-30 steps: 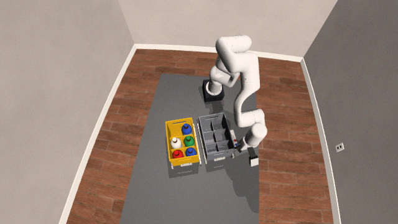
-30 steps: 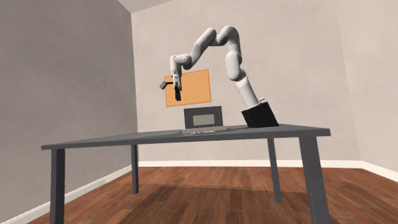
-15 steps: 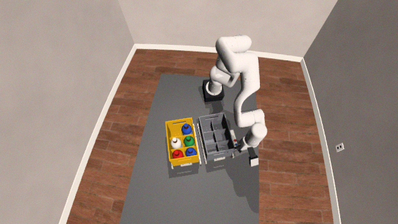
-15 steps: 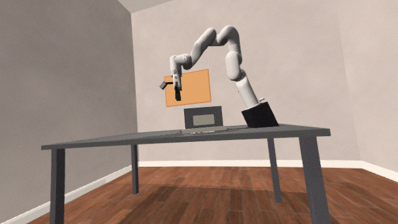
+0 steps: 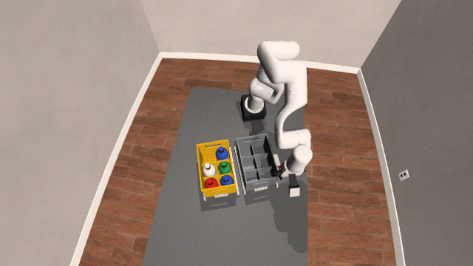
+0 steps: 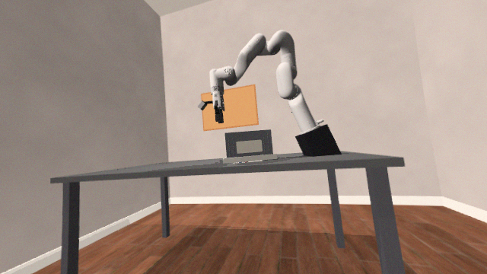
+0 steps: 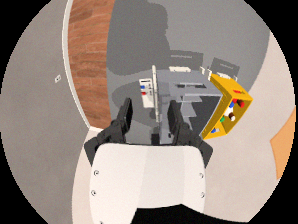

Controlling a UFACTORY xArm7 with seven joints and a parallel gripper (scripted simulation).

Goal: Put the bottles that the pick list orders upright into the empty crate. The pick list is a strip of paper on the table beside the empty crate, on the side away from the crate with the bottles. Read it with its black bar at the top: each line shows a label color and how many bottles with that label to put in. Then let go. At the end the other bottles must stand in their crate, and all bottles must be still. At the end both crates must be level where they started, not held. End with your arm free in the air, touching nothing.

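My gripper is now 11 cm past the green bottle, 32 cm to the left of it and 17 cm above it. Round my hand: grey crate (14 cm behind, 13 cm to the right, 17 cm below); then yellow crate (11 cm behind, 37 cm to the right, 17 cm below); then pick list (14 cm behind, 25 cm below).
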